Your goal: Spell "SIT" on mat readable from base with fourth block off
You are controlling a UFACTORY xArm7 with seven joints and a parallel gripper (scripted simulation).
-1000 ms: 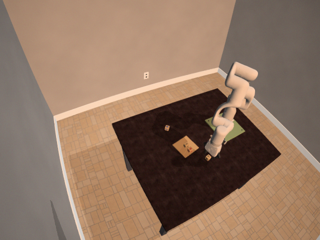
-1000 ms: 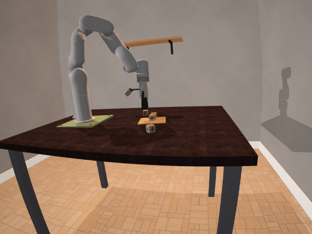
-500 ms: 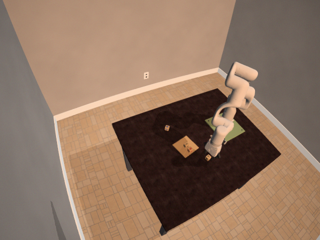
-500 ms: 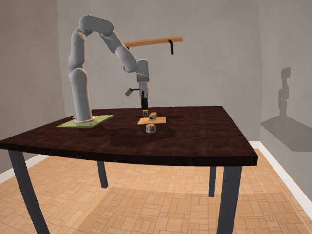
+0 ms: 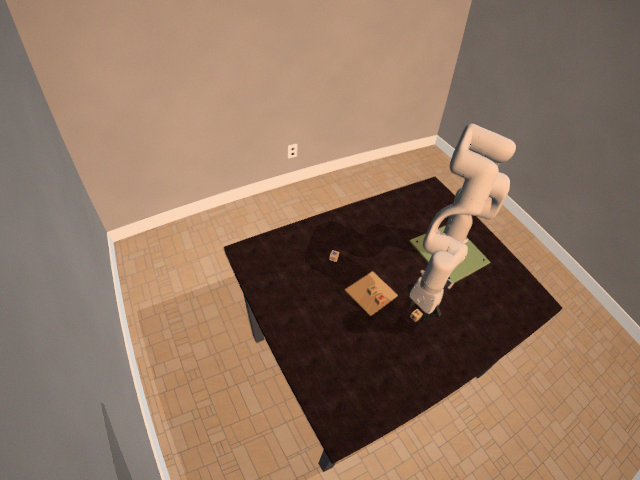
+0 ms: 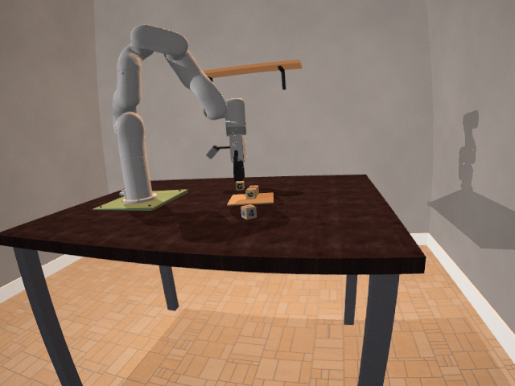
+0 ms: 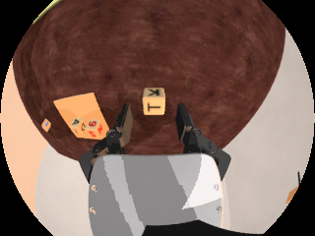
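My hand is 90 mm short of the tan mat, 160 mm to the left of it and 50 mm above it.
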